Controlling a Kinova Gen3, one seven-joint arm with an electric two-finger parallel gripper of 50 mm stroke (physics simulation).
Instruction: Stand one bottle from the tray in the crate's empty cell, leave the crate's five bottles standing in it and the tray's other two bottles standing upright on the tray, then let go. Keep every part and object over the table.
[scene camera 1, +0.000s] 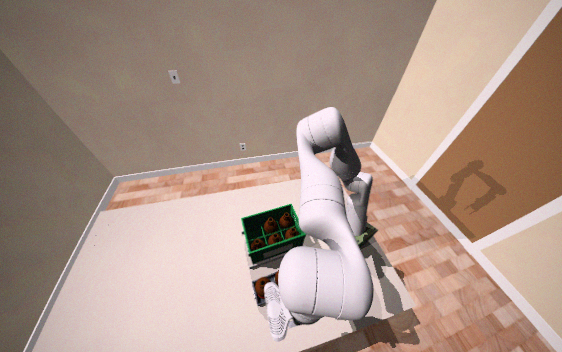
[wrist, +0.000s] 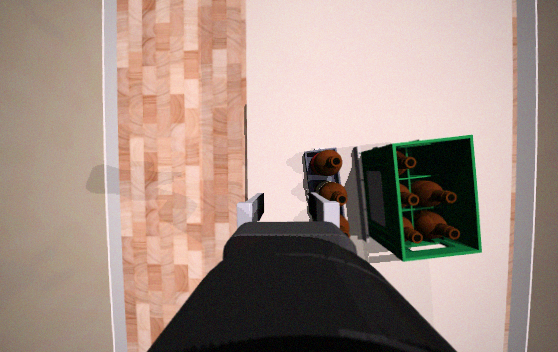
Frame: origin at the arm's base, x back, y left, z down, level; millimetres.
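Seen in the pictures: gripper, fingertip midpoint: (wrist: 286, 202); arm's base, link origin: (scene camera 1: 354, 229).
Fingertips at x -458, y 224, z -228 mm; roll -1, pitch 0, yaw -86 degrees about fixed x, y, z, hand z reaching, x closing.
Pixels of each thing's top centre, then the offset from my fingertips to it. "*": a spot on its surface instead.
- green crate, top centre: (wrist: 438, 198) (scene camera 1: 272, 226) dy -349, dx +56, dz +188 mm
- small grey tray, surface spot: (wrist: 324, 178) * dy -136, dx -2, dz +358 mm
- grey upright panel, surface spot: (wrist: 358, 195) * dy -243, dx +63, dz +356 mm
The green crate (scene camera 1: 266, 212) (wrist: 442, 255) stands with five brown bottles upright in it. Its empty cell (scene camera 1: 254, 230) (wrist: 442, 159) is the back left one in the scene view and the upper right one in the wrist view. The small grey tray (scene camera 1: 256, 296) (wrist: 324, 178) lies beside the crate. In the wrist view it bears three upright bottles: one with a red band (wrist: 326, 163), a middle one (wrist: 331, 191), and a third (wrist: 344, 226) mostly hidden by the gripper. My gripper (wrist: 286, 202) is open and empty, above tray level; its right finger overlaps the middle bottle's edge in view. The arm hides the gripper in the scene view.
A grey upright panel (wrist: 356, 195) stands between tray and crate. The white arm (scene camera 1: 325, 282) covers part of the tray and the crate's right side in the scene view. The green robot base (scene camera 1: 369, 234) is at the table's right. The table edge (wrist: 246, 90) runs left of the gripper.
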